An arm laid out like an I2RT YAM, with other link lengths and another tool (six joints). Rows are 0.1 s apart.
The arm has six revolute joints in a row. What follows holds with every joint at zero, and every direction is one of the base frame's. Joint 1 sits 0.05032 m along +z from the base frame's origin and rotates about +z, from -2.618 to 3.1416 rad. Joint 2 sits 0.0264 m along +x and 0.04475 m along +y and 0.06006 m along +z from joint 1 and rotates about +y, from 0 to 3.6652 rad. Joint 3 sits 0.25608 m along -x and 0.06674 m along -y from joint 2 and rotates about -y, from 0 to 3.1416 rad. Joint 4 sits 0.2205 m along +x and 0.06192 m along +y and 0.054 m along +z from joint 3 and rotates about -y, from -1.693 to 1.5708 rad. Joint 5 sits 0.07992 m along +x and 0.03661 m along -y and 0.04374 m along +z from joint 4 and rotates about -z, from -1.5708 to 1.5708 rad. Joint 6 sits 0.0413 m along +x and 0.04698 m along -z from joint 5 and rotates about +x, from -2.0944 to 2.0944 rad. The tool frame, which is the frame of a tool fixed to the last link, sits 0.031 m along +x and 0.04 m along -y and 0.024 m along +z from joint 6; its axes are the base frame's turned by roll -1.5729, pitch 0.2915 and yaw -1.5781 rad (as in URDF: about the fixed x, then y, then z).
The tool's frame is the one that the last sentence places.
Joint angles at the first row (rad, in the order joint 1, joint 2, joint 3, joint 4, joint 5, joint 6):
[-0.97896 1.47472 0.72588 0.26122 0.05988 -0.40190]
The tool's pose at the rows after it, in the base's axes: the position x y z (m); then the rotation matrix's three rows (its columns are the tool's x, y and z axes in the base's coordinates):
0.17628, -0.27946, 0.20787; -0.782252, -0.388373, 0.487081; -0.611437, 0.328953, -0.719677; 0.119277, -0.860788, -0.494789
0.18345, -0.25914, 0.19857; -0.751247, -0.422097, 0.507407; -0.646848, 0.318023, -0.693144; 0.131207, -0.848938, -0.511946
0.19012, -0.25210, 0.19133; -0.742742, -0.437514, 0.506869; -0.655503, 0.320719, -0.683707; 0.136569, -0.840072, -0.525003
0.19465, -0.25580, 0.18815; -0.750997, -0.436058, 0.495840; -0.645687, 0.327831, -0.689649; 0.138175, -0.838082, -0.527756
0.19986, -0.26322, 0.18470; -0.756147, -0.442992, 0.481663; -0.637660, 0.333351, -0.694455; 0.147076, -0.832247, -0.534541
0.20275, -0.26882, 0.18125; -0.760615, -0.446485, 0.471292; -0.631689, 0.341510, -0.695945; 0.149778, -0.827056, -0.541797
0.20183, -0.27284, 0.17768; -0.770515, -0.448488, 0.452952; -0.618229, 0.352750, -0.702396; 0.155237, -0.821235, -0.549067
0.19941, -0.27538, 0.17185; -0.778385, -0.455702, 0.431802; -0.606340, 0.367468, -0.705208; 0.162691, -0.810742, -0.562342
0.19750, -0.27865, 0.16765; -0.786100, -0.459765, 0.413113; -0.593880, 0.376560, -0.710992; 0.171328, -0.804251, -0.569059
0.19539, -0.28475, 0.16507; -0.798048, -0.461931, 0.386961; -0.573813, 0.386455, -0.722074; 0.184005, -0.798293, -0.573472
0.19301, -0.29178, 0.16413; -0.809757, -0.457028, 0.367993; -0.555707, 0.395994, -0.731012; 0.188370, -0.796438, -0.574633
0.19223, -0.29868, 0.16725; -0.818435, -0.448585, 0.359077; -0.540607, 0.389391, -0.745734; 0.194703, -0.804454, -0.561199
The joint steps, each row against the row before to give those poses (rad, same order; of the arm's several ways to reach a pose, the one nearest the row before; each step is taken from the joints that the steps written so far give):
[0.05109 -0.07752 -0.07361 -0.03517 -0.02517 -0.00353]
[0.06071 -0.03513 -0.06009 0.00445 0.01994 -0.00260]
[0.03767 0.01270 -0.01671 0.01294 0.02632 0.00983]
[0.00791 0.03679 0.01409 0.01837 0.01890 0.01005]
[-0.00138 0.04971 0.02768 0.01302 0.01258 -0.00223]
[-0.00383 0.03531 0.01884 0.00734 0.00548 0.00081]
[-0.00748 0.02148 0.00665 0.00504 0.01179 0.00181]
[-0.00818 0.01844 -0.00269 0.00384 0.01102 -0.00033]
[-0.00868 0.01909 0.00076 0.00885 0.01093 -0.00226]
[-0.01351 0.02423 0.01294 0.00381 0.01640 -0.00347]
[-0.01709 0.02100 0.01715 0.00153 0.00673 -0.00041]
[-0.01378 0.01503 0.01962 0.01142 0.00524 -0.00596]

